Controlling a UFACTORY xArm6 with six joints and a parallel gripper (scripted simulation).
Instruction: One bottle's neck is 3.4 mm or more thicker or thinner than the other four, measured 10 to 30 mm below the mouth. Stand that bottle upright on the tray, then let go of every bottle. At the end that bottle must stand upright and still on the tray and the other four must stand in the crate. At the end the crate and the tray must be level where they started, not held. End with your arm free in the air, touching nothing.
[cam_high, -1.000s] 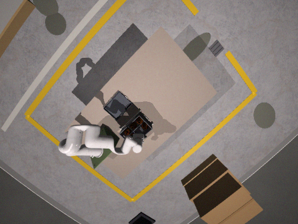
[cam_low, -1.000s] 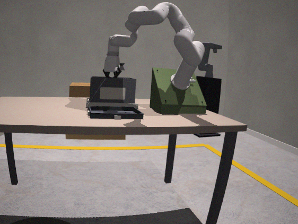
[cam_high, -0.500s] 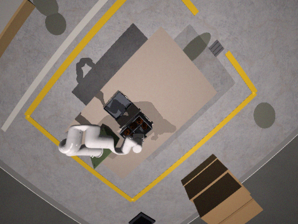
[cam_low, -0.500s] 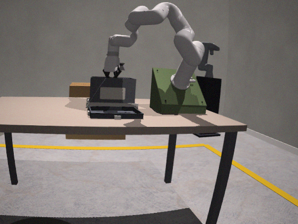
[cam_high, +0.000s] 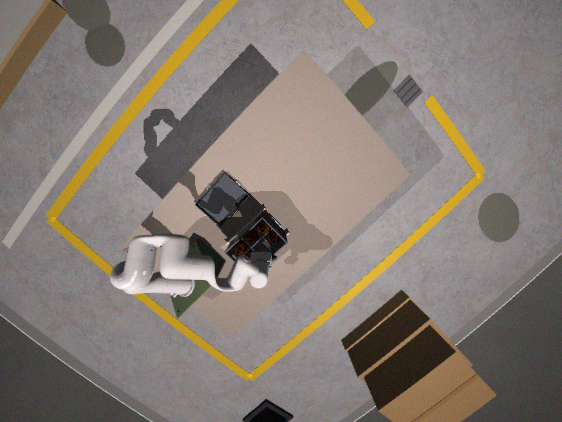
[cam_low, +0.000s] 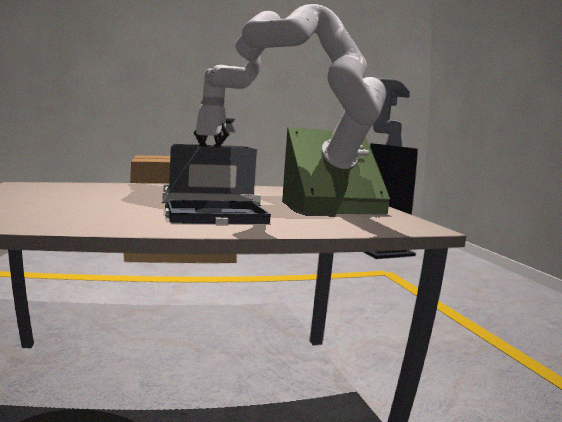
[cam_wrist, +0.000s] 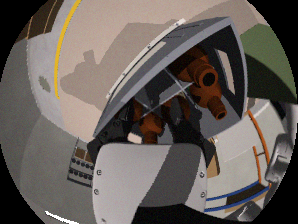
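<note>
Right now my hand is 4 cm to the right of the dark crate and 7 cm above it. Round my hand: glass bottle (8 cm behind, 1 cm to the left, 7 cm below); then flat dark tray (4 cm ahead, 34 cm to the left, 15 cm below).
</note>
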